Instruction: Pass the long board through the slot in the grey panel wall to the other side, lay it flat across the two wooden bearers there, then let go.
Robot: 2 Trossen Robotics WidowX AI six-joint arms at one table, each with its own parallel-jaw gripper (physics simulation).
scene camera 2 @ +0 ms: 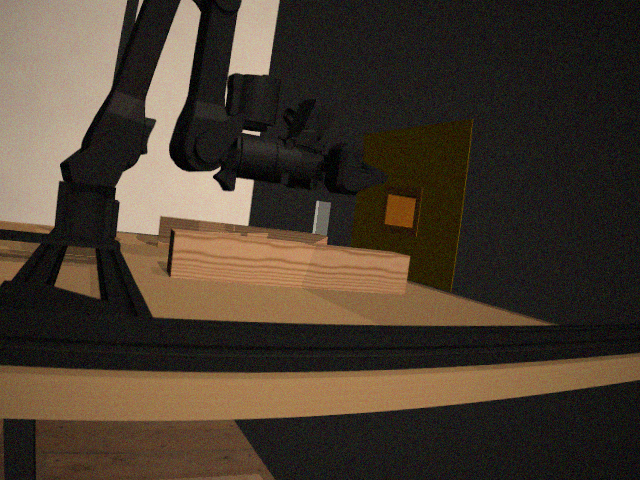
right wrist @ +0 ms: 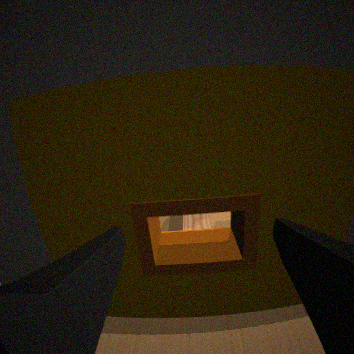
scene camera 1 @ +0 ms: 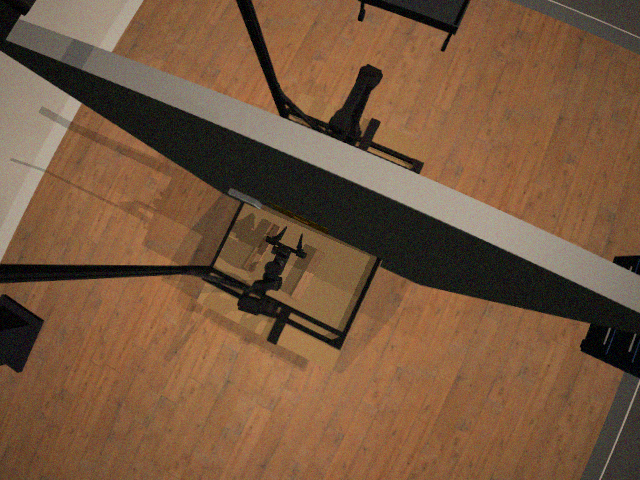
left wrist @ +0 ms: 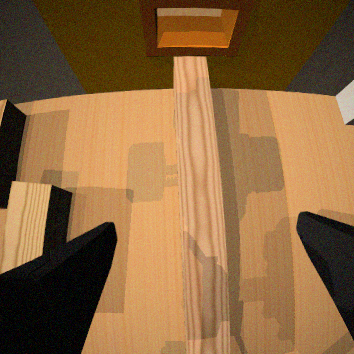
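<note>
The long board lies on the tabletop on the left arm's side, its far end in front of and below the slot's brown rim. Part of the board shows through the slot in the right wrist view. My left gripper is open above the board, a finger to each side, holding nothing. My right gripper is open and empty before the slot, on the other side of the grey wall. Two wooden bearers stand there, side by side, below the right gripper.
A yellow panel surrounds the slot. Wooden blocks stand left of the board. A pale grey piece is by the wall on the right arm's side; another pale piece shows right of the board.
</note>
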